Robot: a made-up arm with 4 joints.
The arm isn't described. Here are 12 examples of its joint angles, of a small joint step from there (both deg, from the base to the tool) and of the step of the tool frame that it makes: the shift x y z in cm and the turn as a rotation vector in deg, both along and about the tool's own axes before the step.
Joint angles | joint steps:
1: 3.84 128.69 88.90 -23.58 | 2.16 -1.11 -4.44 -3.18
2: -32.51 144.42 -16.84 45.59 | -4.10 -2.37 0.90 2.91
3: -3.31 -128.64 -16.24 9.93 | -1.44 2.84 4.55 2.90
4: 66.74 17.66 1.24 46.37 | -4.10 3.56 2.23 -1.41
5: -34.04 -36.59 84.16 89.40 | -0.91 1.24 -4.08 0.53
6: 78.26 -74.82 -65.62 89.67 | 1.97 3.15 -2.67 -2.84
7: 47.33 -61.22 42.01 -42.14 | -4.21 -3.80 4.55 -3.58
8: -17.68 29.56 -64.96 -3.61 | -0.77 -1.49 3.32 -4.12
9: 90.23 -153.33 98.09 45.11 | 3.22 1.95 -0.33 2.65
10: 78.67 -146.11 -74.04 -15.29 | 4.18 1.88 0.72 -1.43
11: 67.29 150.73 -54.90 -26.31 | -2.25 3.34 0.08 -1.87
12: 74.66 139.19 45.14 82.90 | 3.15 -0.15 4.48 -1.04
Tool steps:
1: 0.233 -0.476 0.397 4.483 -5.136 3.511
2: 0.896 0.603 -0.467 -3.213 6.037 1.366
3: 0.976 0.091 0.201 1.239 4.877 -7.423
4: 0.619 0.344 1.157 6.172 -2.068 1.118
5: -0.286 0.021 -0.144 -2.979 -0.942 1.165
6: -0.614 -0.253 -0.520 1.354 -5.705 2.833
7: 0.870 0.445 -1.963 -2.906 -8.519 -1.546
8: 0.410 0.155 -0.443 0.221 -3.149 -0.999
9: -0.858 -1.478 0.886 -1.690 5.207 2.182
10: 0.793 0.798 1.187 -0.152 -5.698 0.553
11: 0.267 -0.254 -0.612 2.207 -2.336 -3.393
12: -0.632 -0.870 0.212 5.956 -0.080 0.845
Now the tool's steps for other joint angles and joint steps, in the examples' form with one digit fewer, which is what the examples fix.
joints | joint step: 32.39 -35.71 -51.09 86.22 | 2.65 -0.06 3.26 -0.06
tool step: -0.79 0.24 0.07 1.74 2.97 1.95
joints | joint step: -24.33 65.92 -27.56 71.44 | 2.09 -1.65 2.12 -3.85
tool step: 0.00 0.18 -0.37 1.45 -1.45 -2.36
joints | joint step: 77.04 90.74 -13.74 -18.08 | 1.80 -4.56 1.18 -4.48
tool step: -0.49 -0.18 -0.36 -2.69 -4.09 2.99
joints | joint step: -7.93 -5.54 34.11 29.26 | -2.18 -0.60 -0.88 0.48
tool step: 0.14 0.35 0.08 0.63 -1.61 1.63
